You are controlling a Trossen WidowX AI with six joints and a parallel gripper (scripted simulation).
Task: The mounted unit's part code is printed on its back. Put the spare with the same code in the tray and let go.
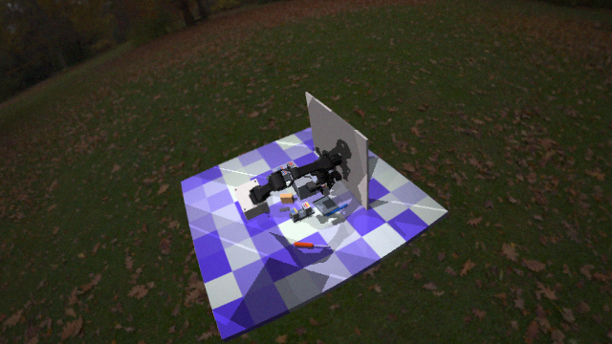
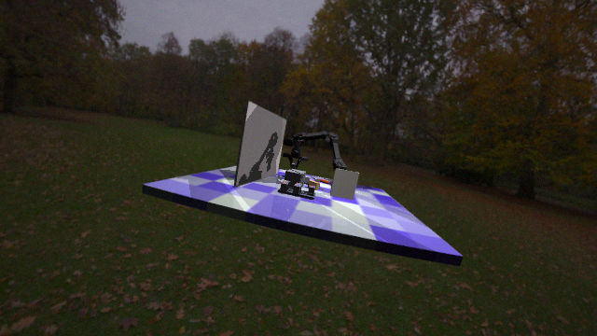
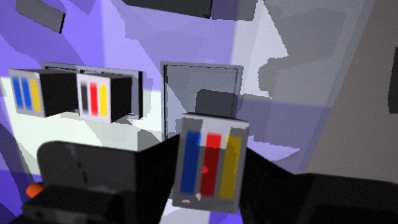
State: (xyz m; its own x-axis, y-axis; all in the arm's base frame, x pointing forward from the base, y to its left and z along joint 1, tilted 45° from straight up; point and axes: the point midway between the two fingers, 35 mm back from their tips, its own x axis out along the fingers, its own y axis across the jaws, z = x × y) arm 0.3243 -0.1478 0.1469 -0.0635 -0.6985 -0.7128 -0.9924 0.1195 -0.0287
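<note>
Now: gripper tip 10 mm past the dark tray and 90 mm above it. The rest, counted from my gripper tip: brown block: 160 mm behind, 170 mm to the left, 70 mm below; grey spare: 30 mm above; grey boxy unit: 30 mm behind, 210 mm to the left, 40 mm below.
</note>
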